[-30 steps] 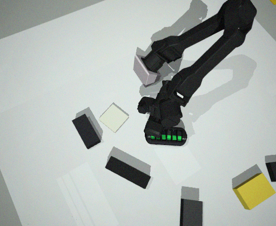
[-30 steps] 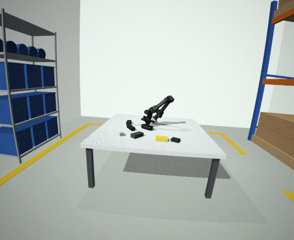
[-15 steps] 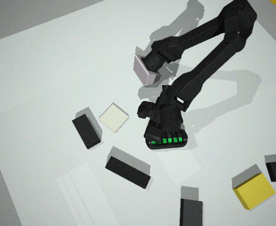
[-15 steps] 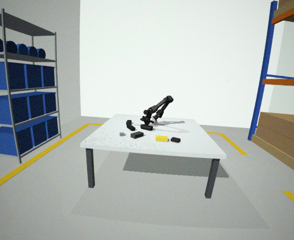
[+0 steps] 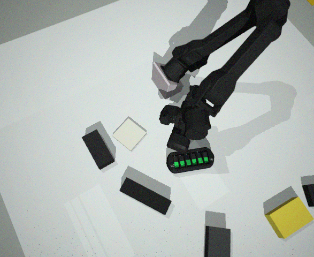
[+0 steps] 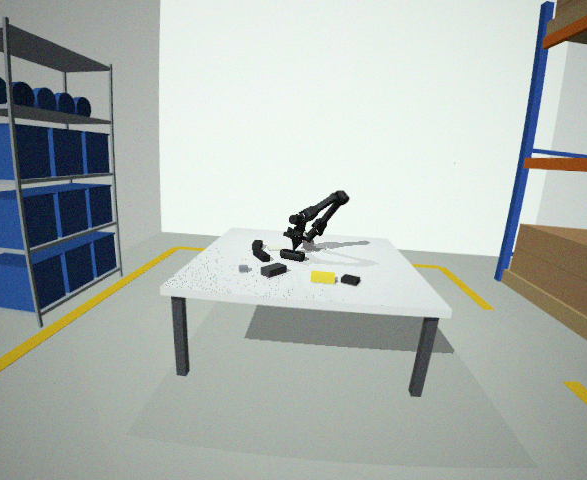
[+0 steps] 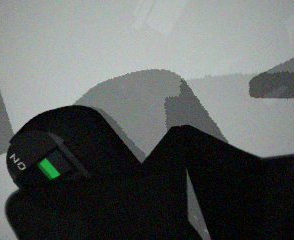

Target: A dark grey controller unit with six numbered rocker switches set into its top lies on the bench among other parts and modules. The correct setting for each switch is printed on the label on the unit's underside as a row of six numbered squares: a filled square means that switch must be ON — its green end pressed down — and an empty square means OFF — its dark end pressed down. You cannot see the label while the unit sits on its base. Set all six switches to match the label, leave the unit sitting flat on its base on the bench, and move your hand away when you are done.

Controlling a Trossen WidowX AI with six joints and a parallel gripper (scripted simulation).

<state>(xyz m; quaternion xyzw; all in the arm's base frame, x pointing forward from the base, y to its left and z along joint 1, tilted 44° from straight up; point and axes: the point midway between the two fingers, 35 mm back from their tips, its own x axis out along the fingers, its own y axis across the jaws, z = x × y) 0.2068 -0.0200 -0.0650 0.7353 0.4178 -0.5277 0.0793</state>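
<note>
My gripper tip is 17 cm to the left of the long dark block, 12 cm short of it and 1 cm above it. The rest, counted from my gripper tip: yellow block: 37 cm ahead, 21 cm to the left, 2 cm below; cream tile: 14 cm to the right, 9 cm behind, 3 cm below.
</note>
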